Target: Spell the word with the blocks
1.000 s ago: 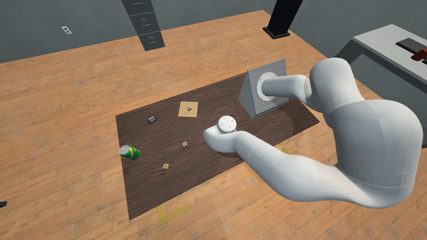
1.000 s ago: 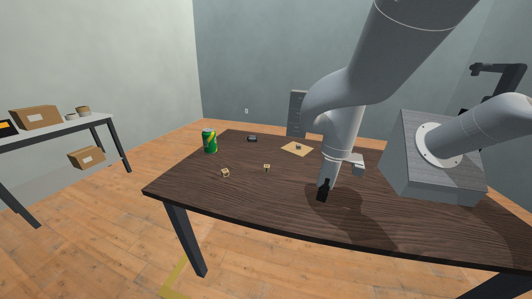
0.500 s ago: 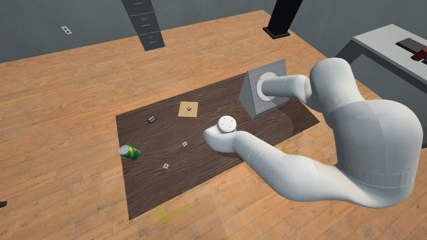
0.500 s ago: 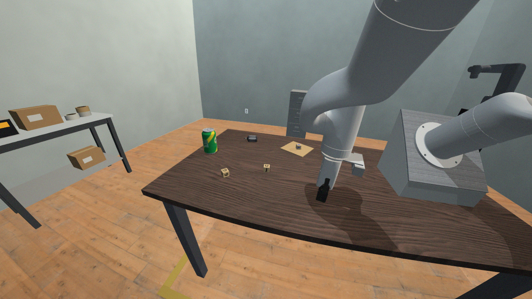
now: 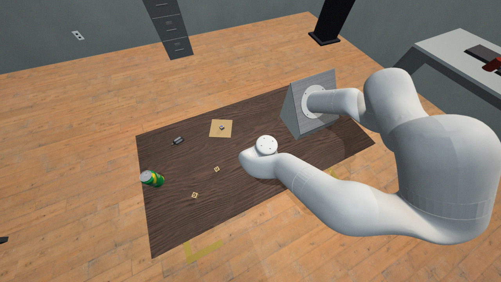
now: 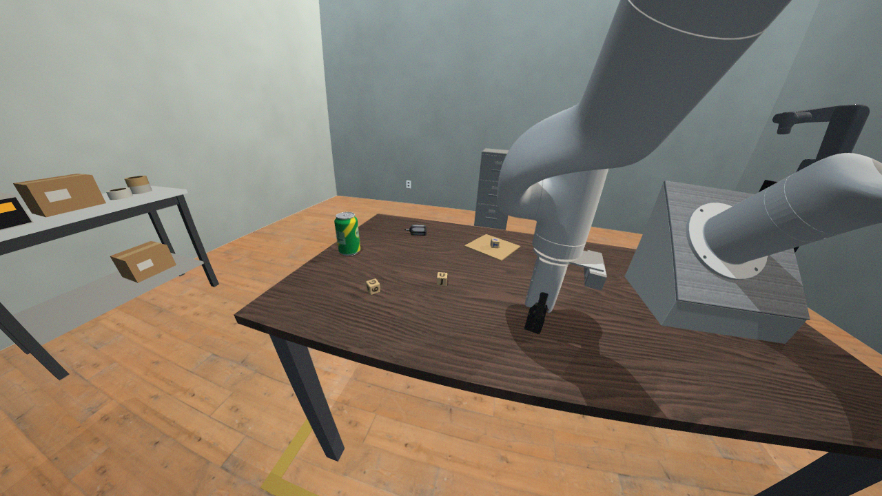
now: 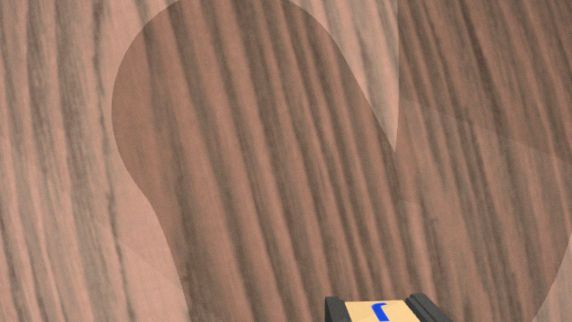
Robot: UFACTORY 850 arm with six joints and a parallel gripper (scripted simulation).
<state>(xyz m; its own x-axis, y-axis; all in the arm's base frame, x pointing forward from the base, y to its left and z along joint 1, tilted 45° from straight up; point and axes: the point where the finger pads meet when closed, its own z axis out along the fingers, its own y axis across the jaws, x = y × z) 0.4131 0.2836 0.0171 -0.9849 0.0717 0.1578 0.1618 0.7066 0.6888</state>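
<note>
My gripper is now 35 cm to the left of the n block, 12 cm short of it and 1 cm above it. Also, from my hand: s block 1 cm below; g block 37 cm ahead, 1 cm below; u block 23 cm ahead, 9 cm to the right, 1 cm below.
</note>
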